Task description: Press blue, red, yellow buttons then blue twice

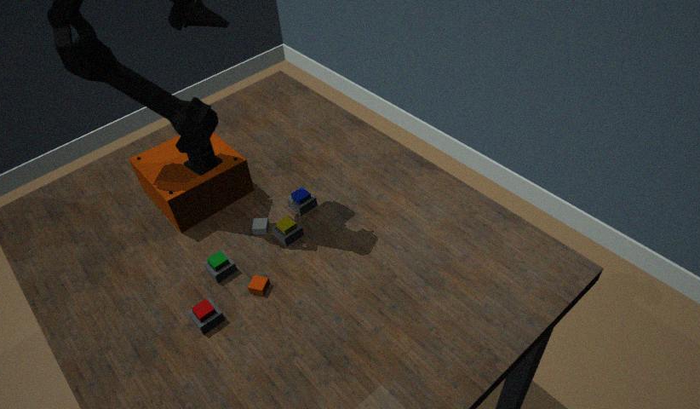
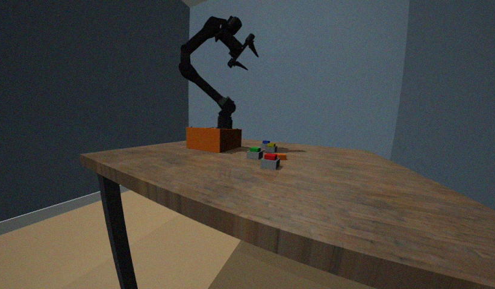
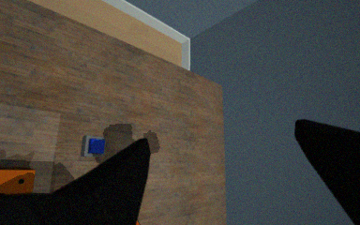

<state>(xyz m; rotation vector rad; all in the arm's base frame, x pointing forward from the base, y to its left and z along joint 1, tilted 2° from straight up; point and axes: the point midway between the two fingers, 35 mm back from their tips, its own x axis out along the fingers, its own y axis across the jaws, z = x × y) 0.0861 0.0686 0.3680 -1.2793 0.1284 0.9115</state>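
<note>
My gripper tip is now 410 mm above the blue button and 90 mm short of it. Also, from my gripper tip: orange block (430 mm below, 220 mm to the right, 190 mm ahead); then green button (410 mm below, 240 mm to the right, 90 mm ahead); then yellow button (410 mm below, 130 mm ahead, 80 mm to the right).
</note>
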